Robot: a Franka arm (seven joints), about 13 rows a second.
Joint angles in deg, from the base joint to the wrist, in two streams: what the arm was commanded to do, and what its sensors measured. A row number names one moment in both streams.
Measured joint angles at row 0:
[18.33, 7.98, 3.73, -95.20, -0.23, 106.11, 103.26]
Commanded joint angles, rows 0 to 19:
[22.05, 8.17, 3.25, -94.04, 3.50, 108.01, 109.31]
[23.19, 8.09, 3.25, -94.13, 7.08, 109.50, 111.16]
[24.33, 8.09, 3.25, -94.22, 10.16, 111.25, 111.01]
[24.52, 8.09, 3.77, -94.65, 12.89, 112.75, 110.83]
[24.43, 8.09, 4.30, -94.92, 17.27, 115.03, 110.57]
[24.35, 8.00, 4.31, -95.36, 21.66, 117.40, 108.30]
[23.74, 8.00, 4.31, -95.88, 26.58, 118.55, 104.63]
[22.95, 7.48, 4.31, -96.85, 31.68, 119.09, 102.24]
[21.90, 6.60, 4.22, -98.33, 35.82, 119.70, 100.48]
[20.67, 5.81, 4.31, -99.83, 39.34, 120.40, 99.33]
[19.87, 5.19, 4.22, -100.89, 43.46, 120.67, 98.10]
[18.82, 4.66, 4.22, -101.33, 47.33, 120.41, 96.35]
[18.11, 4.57, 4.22, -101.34, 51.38, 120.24, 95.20]
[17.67, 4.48, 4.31, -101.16, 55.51, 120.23, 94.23]
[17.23, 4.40, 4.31, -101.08, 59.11, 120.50, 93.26]
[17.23, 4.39, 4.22, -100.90, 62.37, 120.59, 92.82]
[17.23, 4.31, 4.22, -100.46, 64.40, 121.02, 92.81]
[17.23, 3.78, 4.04, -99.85, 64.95, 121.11, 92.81]
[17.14, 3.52, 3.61, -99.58, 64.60, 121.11, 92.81]
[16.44, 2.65, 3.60, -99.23, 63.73, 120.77, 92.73]
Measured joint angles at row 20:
[17.52, 4.96, 3.46, -98.67, 63.07, 120.13, 93.63]
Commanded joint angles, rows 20 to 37:
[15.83, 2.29, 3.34, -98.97, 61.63, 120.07, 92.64]
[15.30, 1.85, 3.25, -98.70, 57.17, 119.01, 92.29]
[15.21, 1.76, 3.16, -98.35, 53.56, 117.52, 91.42]
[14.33, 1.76, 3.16, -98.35, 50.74, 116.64, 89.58]
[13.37, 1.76, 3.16, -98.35, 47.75, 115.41, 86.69]
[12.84, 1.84, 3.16, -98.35, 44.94, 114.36, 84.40]
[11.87, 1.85, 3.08, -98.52, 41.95, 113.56, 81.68]
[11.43, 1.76, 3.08, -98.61, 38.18, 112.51, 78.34]
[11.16, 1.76, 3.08, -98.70, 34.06, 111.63, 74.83]
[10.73, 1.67, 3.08, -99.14, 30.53, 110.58, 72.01]
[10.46, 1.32, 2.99, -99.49, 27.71, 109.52, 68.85]
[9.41, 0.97, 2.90, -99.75, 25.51, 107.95, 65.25]
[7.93, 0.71, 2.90, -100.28, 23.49, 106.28, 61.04]
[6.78, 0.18, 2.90, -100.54, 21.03, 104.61, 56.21]
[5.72, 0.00, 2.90, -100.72, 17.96, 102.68, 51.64]
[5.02, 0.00, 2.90, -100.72, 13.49, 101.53, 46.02]
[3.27, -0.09, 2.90, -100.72, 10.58, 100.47, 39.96]
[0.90, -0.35, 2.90, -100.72, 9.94, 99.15, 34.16]
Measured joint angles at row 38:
[4.49, 1.76, 2.16, -99.37, 12.57, 101.30, 43.27]
